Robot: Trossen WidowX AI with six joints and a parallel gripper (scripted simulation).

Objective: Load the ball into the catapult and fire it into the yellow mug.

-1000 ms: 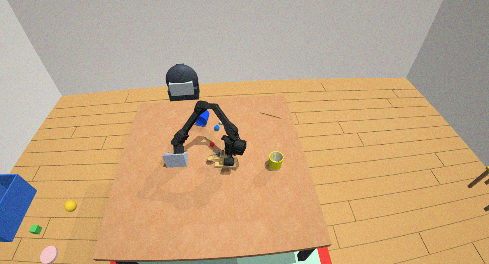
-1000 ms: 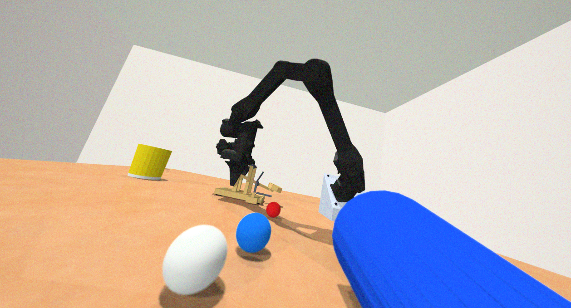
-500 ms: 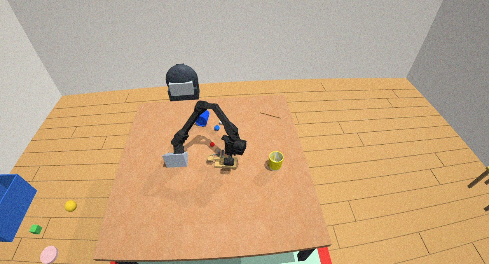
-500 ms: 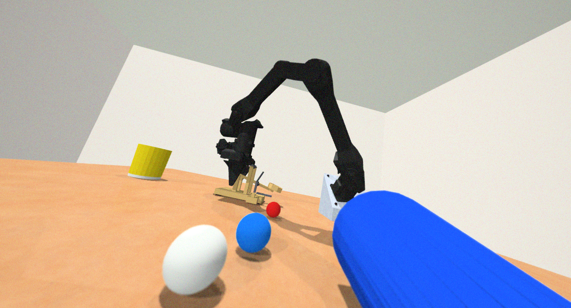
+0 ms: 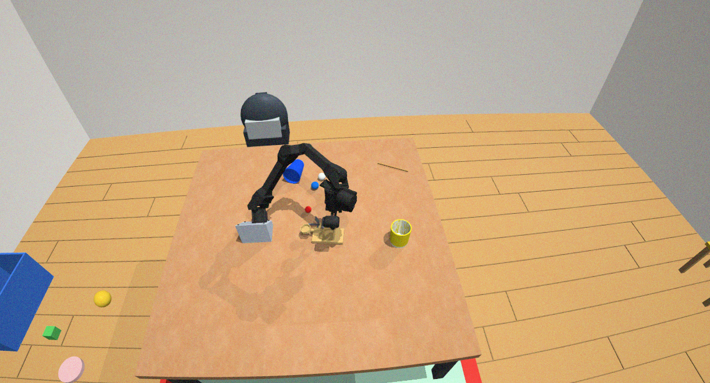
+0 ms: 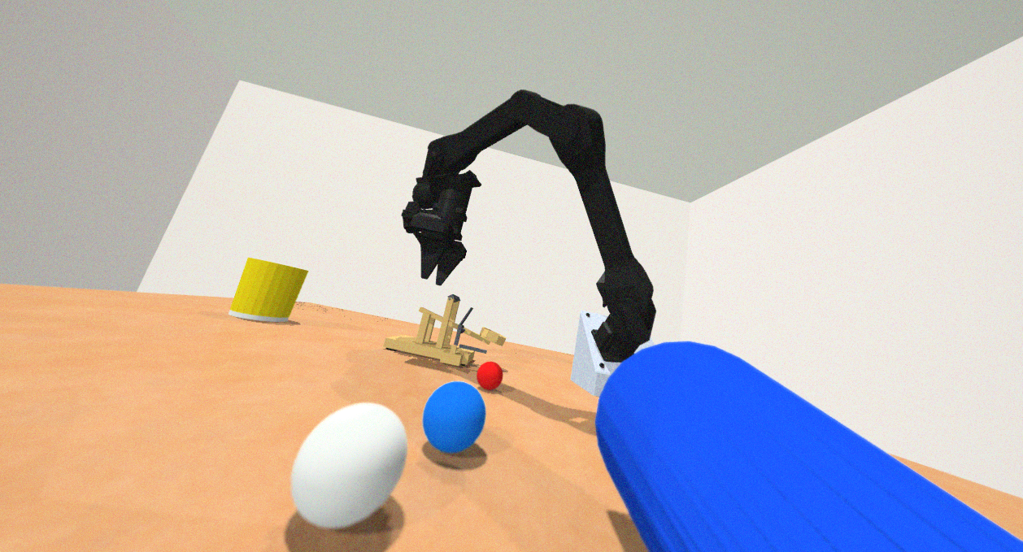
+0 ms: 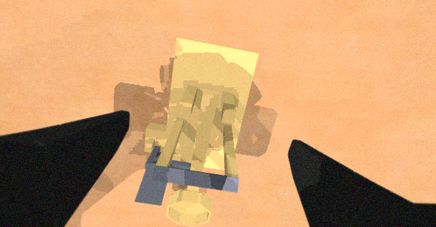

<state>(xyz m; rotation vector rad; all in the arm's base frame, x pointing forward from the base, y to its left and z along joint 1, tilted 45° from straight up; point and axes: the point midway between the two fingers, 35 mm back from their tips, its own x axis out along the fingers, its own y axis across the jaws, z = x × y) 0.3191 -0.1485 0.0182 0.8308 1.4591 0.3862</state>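
My gripper tip is 100 mm past the red ball, 180 mm to the right of it and 110 mm above it. The rest, counted from my gripper tip: blue ball: 50 mm behind, 330 mm to the left, 100 mm below; then wooden catapult: 60 mm behind, 40 mm to the left, 70 mm below; then yellow mug: 280 mm ahead, 70 mm to the right, 100 mm below.
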